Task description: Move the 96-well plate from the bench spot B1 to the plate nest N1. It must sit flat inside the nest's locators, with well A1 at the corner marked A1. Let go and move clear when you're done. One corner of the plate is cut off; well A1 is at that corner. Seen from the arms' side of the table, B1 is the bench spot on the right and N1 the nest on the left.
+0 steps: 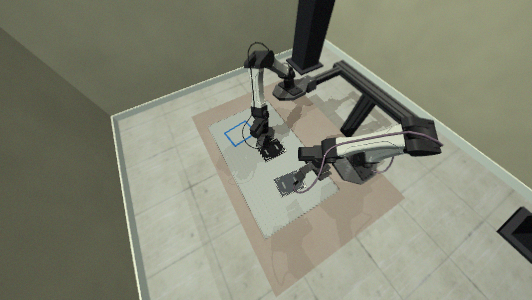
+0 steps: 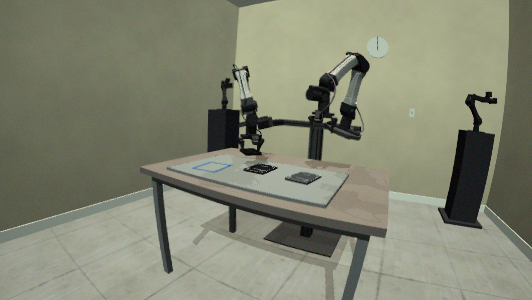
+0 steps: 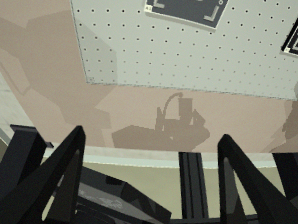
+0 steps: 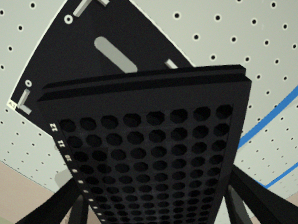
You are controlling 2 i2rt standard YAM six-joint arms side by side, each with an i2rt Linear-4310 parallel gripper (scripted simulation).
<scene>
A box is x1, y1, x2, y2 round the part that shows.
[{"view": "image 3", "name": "my left gripper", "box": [0, 125, 297, 223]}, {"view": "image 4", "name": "my right gripper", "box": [16, 165, 297, 223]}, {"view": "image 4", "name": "black 96-well plate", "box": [36, 64, 250, 223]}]
</scene>
